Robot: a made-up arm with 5 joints. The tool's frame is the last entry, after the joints.
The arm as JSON. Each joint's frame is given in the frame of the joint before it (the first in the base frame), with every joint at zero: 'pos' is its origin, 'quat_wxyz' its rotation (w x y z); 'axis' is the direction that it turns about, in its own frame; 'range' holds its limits. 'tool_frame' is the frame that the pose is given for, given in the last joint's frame.
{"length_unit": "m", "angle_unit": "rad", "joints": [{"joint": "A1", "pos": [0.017, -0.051, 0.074], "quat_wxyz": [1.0, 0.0, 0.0, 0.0], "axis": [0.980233, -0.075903, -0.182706], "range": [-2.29, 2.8]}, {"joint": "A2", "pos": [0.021, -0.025, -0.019], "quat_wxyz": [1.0, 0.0, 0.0, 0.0], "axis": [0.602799, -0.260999, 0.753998], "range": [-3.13, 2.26]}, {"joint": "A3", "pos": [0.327, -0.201, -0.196], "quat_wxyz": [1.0, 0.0, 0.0, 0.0], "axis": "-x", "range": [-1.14, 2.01]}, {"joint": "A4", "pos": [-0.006, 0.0, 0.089], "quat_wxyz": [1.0, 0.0, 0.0, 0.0], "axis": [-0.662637, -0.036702, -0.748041], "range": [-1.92, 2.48]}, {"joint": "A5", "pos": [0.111, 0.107, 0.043], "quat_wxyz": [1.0, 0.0, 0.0, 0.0], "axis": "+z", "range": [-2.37, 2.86]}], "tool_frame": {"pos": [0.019, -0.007, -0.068], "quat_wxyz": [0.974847, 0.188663, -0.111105, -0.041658]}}
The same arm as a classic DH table. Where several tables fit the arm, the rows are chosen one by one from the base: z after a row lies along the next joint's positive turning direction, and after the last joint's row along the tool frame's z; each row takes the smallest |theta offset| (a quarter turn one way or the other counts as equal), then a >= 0, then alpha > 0; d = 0 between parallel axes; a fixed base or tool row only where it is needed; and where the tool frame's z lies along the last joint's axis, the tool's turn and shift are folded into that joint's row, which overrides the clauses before.
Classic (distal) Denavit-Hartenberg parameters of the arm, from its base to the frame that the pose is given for. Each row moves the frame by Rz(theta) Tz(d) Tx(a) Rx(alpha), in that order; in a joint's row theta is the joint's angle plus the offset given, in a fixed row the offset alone. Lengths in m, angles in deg.
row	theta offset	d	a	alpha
base (fixed)	85.57	0.0779	-0.0495	100.53
A1	14.04	0.0517	-0.0261	-61.78
A2	8.58	-0.1593	-0.2541	-127.07
A3	21.9	-0.3326	-0.0044	-48.5
A4	-4.23	-0.2946	0.1007	138.42
A5	53.89	-0.1472	-0.0198	-25.29
tool (fixed)	-151.95	-0.0104	0	0
Joint limits (deg, base to tool): -131.21..160.43 -179.34..129.49 -65.32..115.16 -110.01..142.09 -135.79..163.87

